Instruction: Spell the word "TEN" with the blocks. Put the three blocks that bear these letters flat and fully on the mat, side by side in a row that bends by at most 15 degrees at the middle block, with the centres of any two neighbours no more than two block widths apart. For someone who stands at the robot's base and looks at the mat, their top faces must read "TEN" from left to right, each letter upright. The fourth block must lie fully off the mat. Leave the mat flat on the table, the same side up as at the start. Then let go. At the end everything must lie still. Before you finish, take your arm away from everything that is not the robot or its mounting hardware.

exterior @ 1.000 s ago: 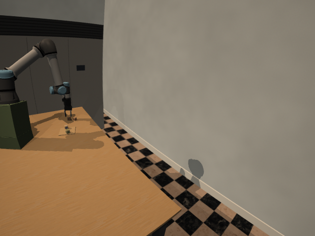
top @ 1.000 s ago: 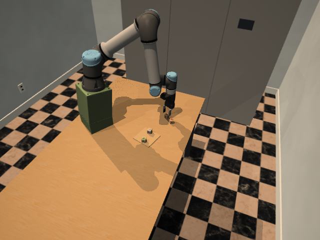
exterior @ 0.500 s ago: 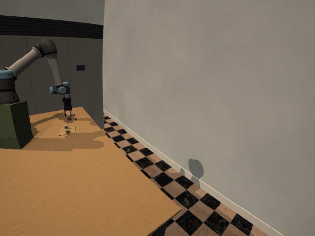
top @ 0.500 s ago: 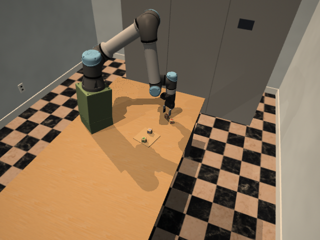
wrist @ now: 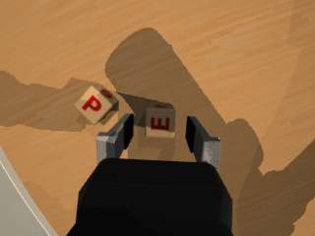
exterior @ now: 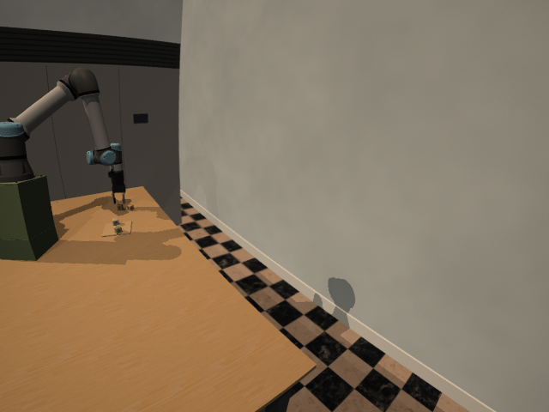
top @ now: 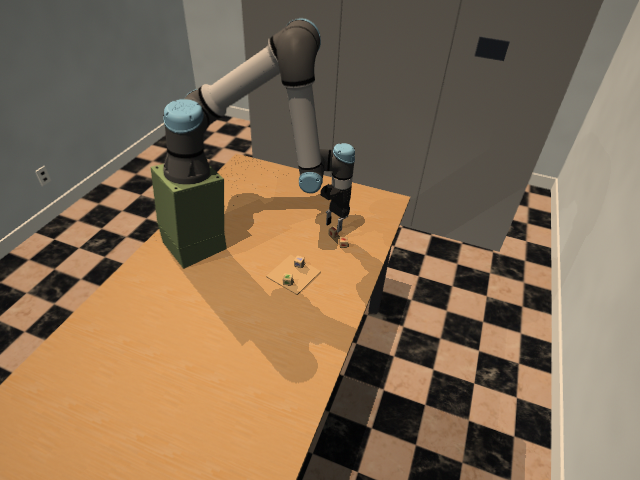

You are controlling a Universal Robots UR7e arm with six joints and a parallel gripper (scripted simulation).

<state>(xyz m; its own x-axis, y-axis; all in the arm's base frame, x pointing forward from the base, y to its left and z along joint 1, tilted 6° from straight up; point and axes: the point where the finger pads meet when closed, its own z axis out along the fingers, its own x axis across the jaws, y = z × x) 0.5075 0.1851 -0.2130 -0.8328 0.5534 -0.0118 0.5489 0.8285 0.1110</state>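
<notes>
The mat lies 100 mm behind my hand, 250 mm to the right of it and 50 mm below it.
</notes>
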